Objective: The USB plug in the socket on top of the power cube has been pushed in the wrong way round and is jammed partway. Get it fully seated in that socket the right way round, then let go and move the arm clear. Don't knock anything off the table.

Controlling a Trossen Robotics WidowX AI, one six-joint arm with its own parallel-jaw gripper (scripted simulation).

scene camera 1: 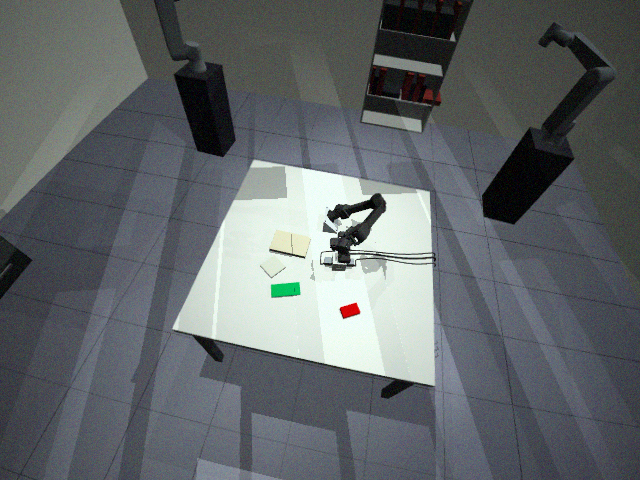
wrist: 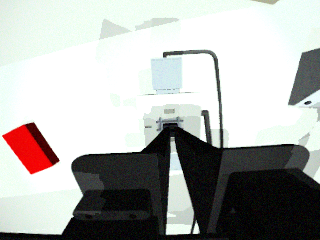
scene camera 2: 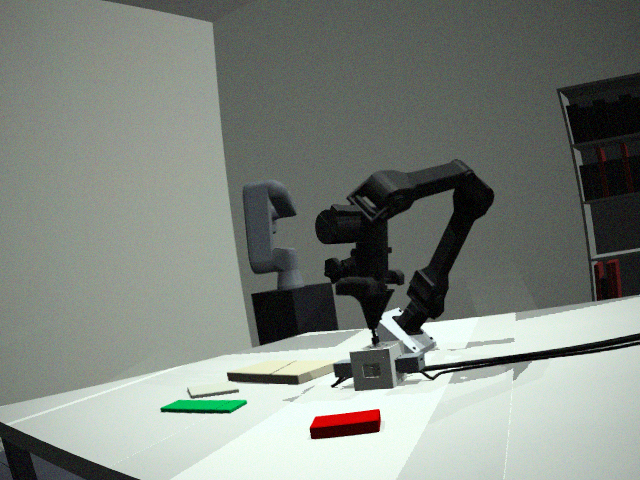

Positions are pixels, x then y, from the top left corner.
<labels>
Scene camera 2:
gripper: 372, 329
red block: 362, 422
tan board: 272, 371
green flat block: 187, 406
</labels>
